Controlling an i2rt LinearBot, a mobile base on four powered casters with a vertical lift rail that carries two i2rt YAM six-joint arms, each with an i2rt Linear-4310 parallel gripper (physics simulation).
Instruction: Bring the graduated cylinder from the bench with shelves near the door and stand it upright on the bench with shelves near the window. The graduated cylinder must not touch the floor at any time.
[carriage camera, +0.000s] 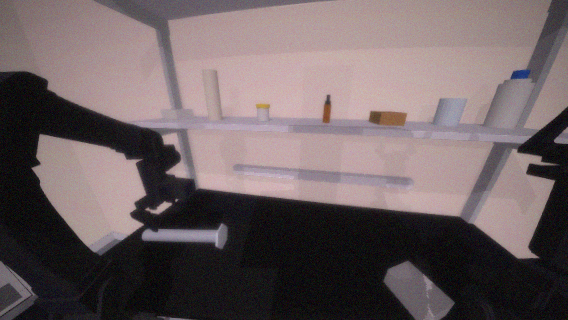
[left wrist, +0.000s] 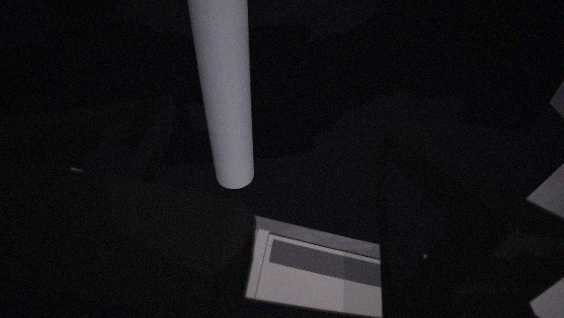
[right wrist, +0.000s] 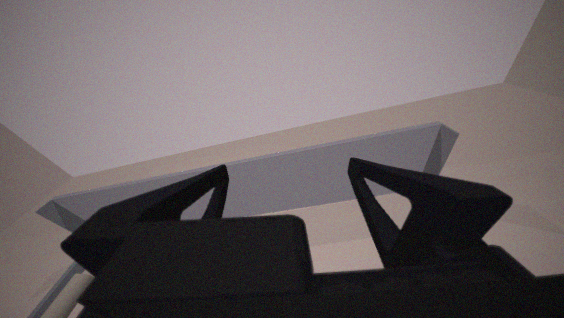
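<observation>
The graduated cylinder (carriage camera: 182, 236) (left wrist: 227, 100) is a pale tube with a hexagonal base, lying on its side on the dark bench top (carriage camera: 310, 250) at the left of the carriage view. Its base end points right. My left gripper (carriage camera: 154, 214) is open with nothing between its fingers, just above and behind the tube near its rim end; its fingers do not stand out in the dark left wrist view. My right gripper (carriage camera: 525, 160) (right wrist: 288, 168) is open and empty, raised at the right edge of the carriage view.
A shelf (carriage camera: 325, 128) above the bench holds a tall beige cylinder (carriage camera: 212, 95), a yellow-lidded jar (carriage camera: 263, 114), an amber bottle (carriage camera: 327, 112), a brown box (carriage camera: 392, 118), a pale beaker (carriage camera: 450, 112) and a blue-capped bottle (carriage camera: 507, 105). A grey block (carriage camera: 417, 292) lies at the front right.
</observation>
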